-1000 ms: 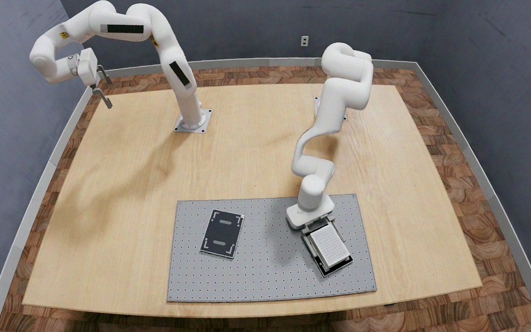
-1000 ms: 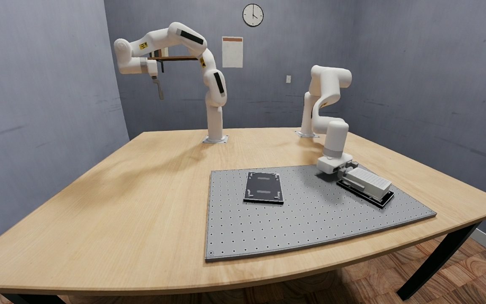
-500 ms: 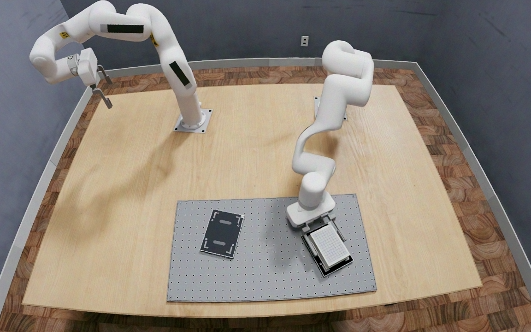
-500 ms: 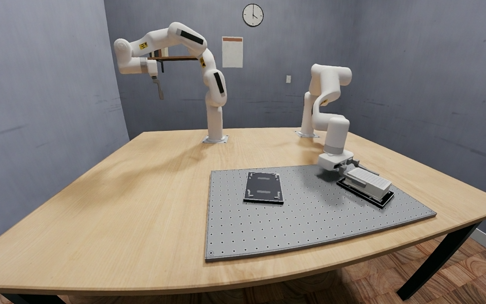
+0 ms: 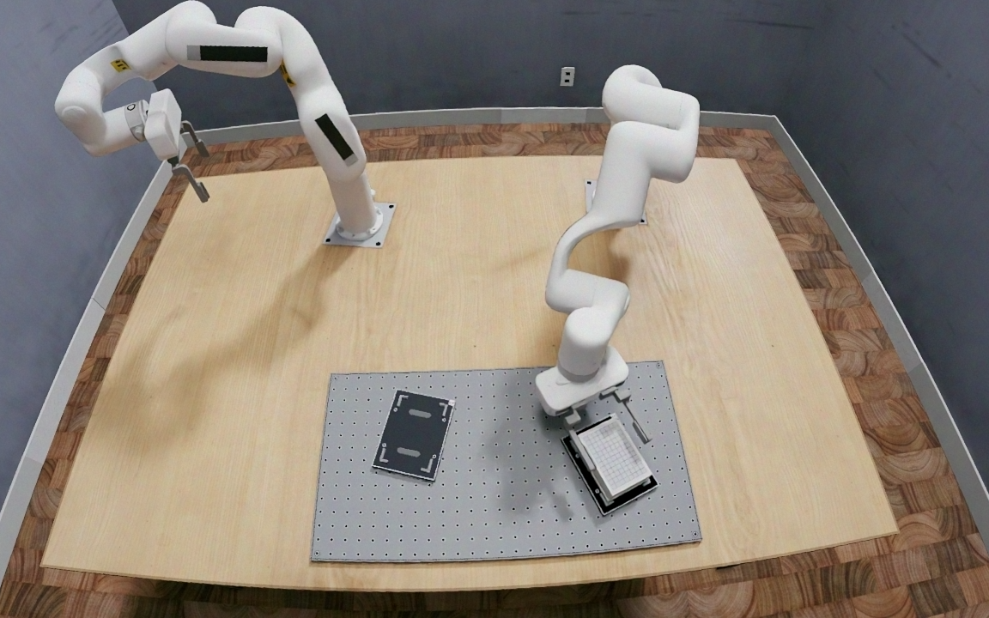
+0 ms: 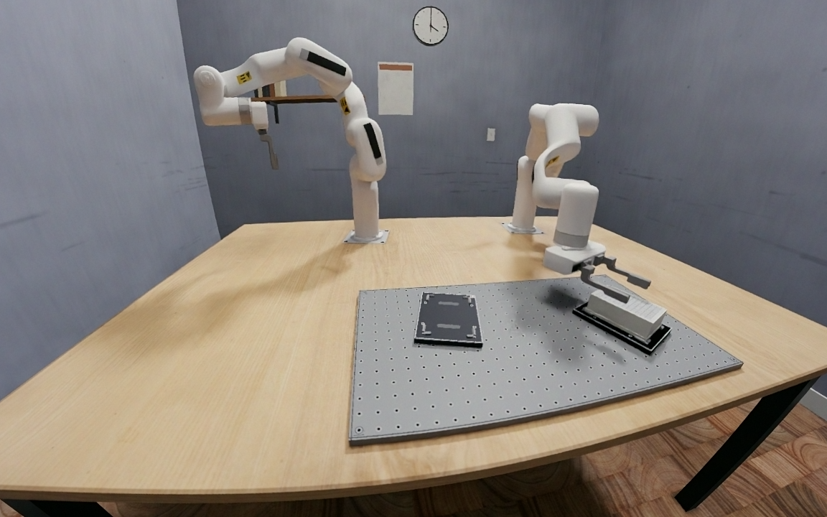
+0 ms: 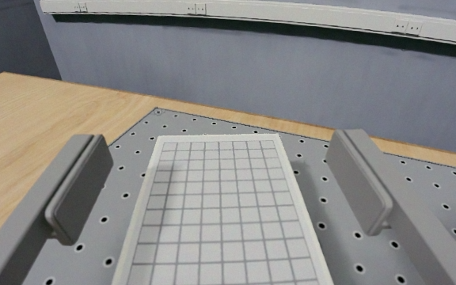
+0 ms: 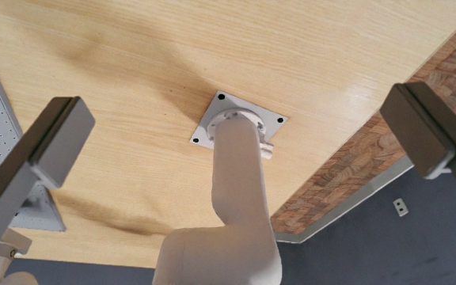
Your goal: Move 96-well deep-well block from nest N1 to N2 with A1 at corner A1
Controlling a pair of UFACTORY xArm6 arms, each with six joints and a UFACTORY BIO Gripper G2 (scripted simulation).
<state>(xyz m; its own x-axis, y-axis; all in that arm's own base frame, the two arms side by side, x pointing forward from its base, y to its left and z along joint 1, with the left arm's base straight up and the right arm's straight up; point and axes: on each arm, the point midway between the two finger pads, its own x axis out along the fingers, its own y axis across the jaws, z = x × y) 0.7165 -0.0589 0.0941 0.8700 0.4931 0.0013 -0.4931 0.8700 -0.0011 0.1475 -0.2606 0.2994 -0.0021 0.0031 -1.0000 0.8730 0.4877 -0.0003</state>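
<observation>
The white deep-well block lies 1 cm ahead of my left hand and 5 cm below it. Also, from my left hand: A1 label: 8 cm behind, 3 cm to the left, 7 cm below; black nest N2: 1 cm ahead, 8 cm below; nest N1: 10 cm behind, 35 cm to the right, 8 cm below.
</observation>
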